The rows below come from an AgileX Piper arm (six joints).
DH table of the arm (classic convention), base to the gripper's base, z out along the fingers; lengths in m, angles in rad. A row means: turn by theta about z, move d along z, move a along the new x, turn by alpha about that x. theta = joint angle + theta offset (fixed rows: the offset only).
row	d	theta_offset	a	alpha
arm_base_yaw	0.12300	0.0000	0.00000	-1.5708
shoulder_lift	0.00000	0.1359	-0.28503	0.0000
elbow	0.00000	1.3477	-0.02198	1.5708
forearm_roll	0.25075	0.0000	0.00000	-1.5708
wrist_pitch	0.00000	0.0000	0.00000	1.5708
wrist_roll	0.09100	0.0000	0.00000	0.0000
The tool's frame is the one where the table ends.
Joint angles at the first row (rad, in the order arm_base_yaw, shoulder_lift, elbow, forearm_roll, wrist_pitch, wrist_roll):
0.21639 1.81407 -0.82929 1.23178 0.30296 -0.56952
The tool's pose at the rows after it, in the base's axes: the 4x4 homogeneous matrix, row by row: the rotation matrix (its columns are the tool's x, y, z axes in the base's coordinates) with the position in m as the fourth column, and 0 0 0 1 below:
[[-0.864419 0.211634 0.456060 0.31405], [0.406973 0.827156 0.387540 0.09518], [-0.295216 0.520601 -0.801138 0.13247], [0 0 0 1]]
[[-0.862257 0.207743 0.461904 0.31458], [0.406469 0.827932 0.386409 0.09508], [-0.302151 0.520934 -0.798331 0.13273], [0 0 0 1]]
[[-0.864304 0.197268 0.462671 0.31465], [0.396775 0.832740 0.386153 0.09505], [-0.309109 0.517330 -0.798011 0.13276], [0 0 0 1]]
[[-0.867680 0.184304 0.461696 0.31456], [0.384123 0.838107 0.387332 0.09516], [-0.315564 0.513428 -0.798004 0.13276], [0 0 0 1]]
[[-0.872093 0.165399 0.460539 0.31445], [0.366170 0.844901 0.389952 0.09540], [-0.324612 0.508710 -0.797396 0.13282], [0 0 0 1]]
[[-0.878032 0.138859 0.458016 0.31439], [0.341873 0.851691 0.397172 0.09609], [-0.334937 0.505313 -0.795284 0.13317], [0 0 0 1]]
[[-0.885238 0.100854 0.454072 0.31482], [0.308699 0.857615 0.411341 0.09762], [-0.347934 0.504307 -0.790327 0.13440], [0 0 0 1]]
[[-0.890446 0.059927 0.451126 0.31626], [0.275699 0.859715 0.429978 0.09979], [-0.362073 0.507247 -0.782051 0.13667], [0 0 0 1]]
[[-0.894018 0.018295 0.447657 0.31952], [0.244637 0.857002 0.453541 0.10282], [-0.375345 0.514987 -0.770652 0.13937], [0 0 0 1]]
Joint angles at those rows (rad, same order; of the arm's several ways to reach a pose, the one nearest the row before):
0.21639 1.81434 -0.82930 1.27350 0.29785 -0.60777
0.21640 1.81432 -0.82930 1.29096 0.29369 -0.62803
0.21638 1.81432 -0.82930 1.29302 0.29307 -0.64209
0.21639 1.81432 -0.82929 1.29252 0.29459 -0.65615
0.21640 1.81429 -0.82928 1.29491 0.29743 -0.67893
0.21638 1.81431 -0.83022 1.30090 0.30517 -0.71115
0.21662 1.81434 -0.83473 1.30789 0.32042 -0.75207
0.21696 1.81489 -0.84427 1.31571 0.34011 -0.79230
0.21729 1.82028 -0.86229 1.32378 0.36529 -0.82899

